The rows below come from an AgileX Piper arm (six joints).
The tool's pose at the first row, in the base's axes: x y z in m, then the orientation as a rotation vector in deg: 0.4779, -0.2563, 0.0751, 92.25, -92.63, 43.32
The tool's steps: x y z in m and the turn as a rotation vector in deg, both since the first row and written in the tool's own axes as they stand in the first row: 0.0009, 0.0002, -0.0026, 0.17, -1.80, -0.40; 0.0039, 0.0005, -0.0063, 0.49, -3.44, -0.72; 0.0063, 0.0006, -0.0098, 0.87, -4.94, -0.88; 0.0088, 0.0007, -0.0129, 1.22, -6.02, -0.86; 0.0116, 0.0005, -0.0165, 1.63, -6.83, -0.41; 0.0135, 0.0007, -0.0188, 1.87, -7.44, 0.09; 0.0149, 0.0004, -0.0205, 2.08, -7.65, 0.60
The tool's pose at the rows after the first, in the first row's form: 0.4780, -0.2547, 0.0773, 93.76, -93.51, 42.01; 0.4781, -0.2534, 0.0819, 95.22, -94.31, 40.98; 0.4784, -0.2519, 0.0859, 96.52, -95.16, 40.17; 0.4787, -0.2507, 0.0897, 97.42, -95.88, 39.72; 0.4793, -0.2494, 0.0940, 97.90, -96.81, 39.74; 0.4794, -0.2486, 0.0969, 98.10, -97.68, 39.78; 0.4799, -0.2480, 0.0990, 98.02, -98.28, 40.09
